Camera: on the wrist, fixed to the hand. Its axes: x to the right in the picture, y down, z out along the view.
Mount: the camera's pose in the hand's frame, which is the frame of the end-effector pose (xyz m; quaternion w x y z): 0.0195 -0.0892 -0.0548 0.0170 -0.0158 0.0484 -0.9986
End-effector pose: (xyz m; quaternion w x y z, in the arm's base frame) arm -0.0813 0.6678 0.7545 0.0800 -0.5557 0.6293 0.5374
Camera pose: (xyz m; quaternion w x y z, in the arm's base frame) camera 0.0088 0.6313 0.7109 0.4987 -0.6651 -0.5488 -0.0877
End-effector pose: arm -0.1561 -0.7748 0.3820 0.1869 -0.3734 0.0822 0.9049
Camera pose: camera -0.0978 -0.7034 0.3286 0.8969 -0.1352 -0.3767 -0.1880
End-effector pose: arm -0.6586 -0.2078 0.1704 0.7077 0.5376 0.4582 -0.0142
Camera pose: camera -0.7277 -0.1938 0.0906 0.0158 0.4589 -0.5791 0.6737
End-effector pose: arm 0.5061 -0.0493 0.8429 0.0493 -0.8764 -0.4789 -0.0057
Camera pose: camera 0.4438 0.0099 0.9058 0.0045 0.4628 -0.8809 -0.0993
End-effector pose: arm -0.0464 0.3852 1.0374 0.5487 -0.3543 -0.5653 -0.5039
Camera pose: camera -0.1199 0.3082 1.0343 0.4721 -0.5742 0.3289 0.5825
